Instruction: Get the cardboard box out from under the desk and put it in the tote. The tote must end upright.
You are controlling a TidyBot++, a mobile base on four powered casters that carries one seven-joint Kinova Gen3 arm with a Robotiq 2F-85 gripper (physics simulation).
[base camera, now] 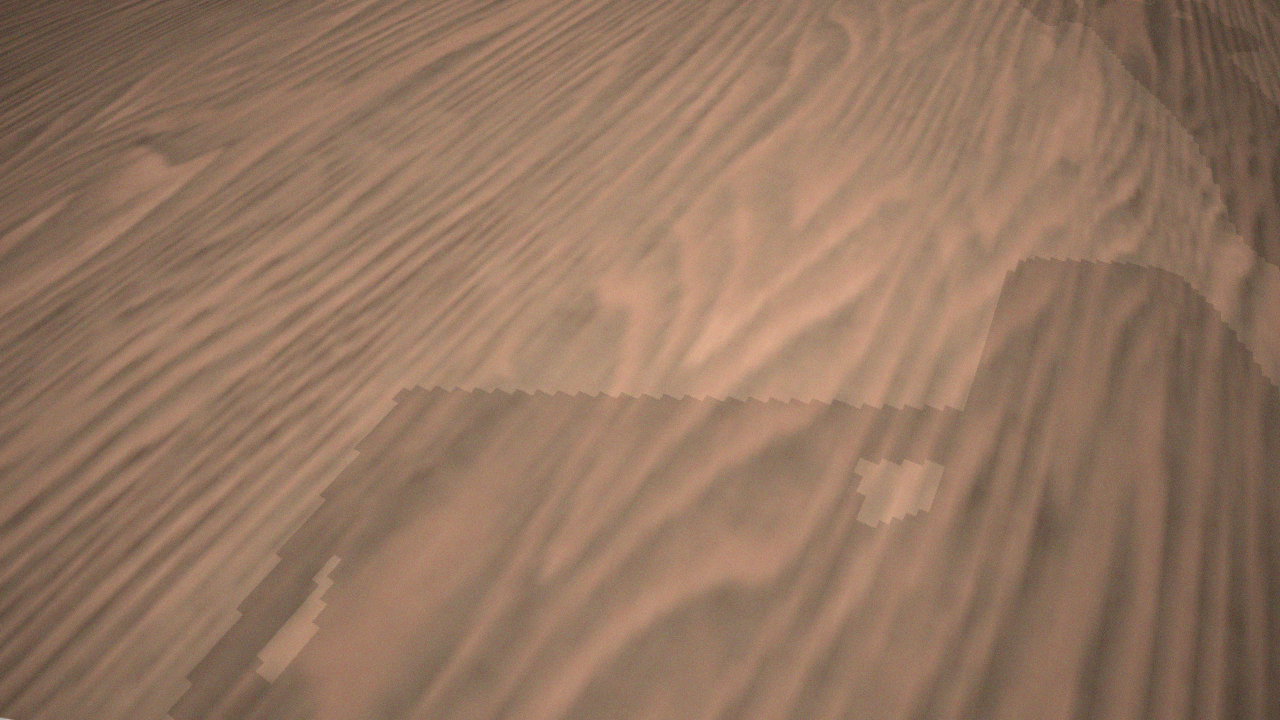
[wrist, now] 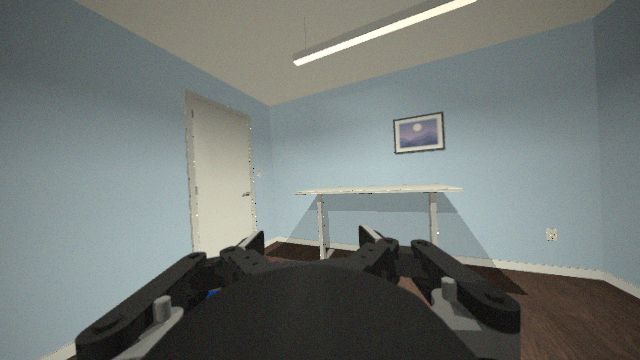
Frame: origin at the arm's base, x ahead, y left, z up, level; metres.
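Seen in the pictures: gripper, between the fingertips: (wrist: 312, 238).
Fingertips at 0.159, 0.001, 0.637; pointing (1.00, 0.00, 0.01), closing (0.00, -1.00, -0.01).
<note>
A point is followed by its place in that frame, as x, y, z.
A white desk (wrist: 380, 189) {1.614, -0.657, 0.554} with two light legs stands across the room in the wrist view, against the far wall. My gripper (wrist: 312, 238) {0.159, 0.001, 0.637} is open, its fingers spread wide, with no object between them. The lower part of the space under the desk is hidden behind the gripper. The cardboard box does not show in either view. A small patch of a blue thing (wrist: 213, 293) {1.553, 0.941, -0.292} shows behind the left finger linkage; I cannot tell whether it is the tote. The base camera view shows brown wood floor (base camera: 626, 223) {0.572, 0.045, -0.397} with shadows across it.
A white door (wrist: 222, 175) {2.192, 1.129, 0.794} stands in the left wall. A framed picture (wrist: 419, 133) {2.044, -1.362, 1.184} hangs on the far wall, right of and above the desk's middle. A wall outlet (wrist: 551, 234) {1.564, -2.370, 0.006} is low on the right. A long ceiling light (wrist: 380, 33) {1.164, -0.531, 1.681} hangs overhead.
</note>
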